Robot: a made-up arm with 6 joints. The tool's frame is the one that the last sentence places. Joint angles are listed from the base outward.
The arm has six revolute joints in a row. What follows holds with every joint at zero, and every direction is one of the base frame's. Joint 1 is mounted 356 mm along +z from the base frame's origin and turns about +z. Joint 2 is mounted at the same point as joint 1 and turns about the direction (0, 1, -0.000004). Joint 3 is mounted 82 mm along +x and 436 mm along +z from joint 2 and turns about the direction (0, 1, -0.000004). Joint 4 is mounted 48 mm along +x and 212 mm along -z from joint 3 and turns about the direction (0, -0.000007, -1). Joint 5 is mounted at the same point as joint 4 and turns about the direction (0, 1, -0.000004). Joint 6 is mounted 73 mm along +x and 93 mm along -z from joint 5 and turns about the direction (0, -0.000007, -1). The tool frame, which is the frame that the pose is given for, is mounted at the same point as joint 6; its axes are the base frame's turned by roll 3.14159, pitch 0 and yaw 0 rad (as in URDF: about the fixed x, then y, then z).
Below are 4 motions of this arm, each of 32 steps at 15 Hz.
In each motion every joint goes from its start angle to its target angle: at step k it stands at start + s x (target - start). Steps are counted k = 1, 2, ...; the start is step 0. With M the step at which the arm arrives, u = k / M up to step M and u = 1 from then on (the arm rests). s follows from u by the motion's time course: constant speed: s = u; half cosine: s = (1 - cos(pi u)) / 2; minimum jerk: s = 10 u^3 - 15 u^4 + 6 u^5.
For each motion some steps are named. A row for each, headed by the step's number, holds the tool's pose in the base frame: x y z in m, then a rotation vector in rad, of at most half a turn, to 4 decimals.
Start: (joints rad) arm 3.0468 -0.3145 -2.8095 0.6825 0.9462 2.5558
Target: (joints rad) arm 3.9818 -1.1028 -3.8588 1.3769 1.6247 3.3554
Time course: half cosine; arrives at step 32
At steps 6, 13, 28, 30, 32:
6: 0.1487 -0.0288 1.1091 0.9935 0.8620 -2.6967
13: 0.3735 0.0417 1.0089 0.3841 1.1074 -2.3693
28: 0.4945 0.3802 0.5592 -0.6495 1.5144 -1.8891
30: 0.4853 0.3918 0.5361 -0.6893 1.5202 -1.8878
32: 0.4819 0.3955 0.5284 -0.7025 1.5217 -1.8879

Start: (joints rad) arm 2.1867 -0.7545 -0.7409 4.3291 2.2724 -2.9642
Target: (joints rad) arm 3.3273 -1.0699 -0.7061 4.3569 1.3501 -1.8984
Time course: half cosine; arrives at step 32
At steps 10, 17, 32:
10: 0.0939 0.0625 0.8001 -0.7721 0.9873 -0.5525
17: 0.0712 0.0796 0.7896 -0.9087 0.8337 0.3075
32: 0.0469 0.0801 0.7716 -1.1524 0.6558 1.4946

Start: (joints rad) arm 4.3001 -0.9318 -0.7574 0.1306 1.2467 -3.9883
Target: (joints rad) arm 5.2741 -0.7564 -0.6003 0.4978 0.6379 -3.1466
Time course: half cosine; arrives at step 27
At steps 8, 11, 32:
8: 0.0043 -0.0300 0.7054 1.4867 2.2908 -0.5608
11: 0.0081 -0.0430 0.7073 1.4410 2.1943 -0.4862
32: 0.0487 -0.0803 0.7089 1.4019 1.8505 0.0389

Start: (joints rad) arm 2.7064 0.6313 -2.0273 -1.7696 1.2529 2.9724
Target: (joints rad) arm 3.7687 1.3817 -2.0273 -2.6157 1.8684 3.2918
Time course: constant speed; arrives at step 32
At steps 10, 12, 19, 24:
10: -0.6794 0.1451 0.5364 -1.1203 -0.4613 -0.3094
12: -0.6946 0.1007 0.5101 -1.0473 -0.4989 -0.2721
19: -0.7157 -0.0667 0.4171 -0.7796 -0.6045 -0.0906
24: -0.6973 -0.1900 0.3496 -0.5847 -0.6557 0.0846

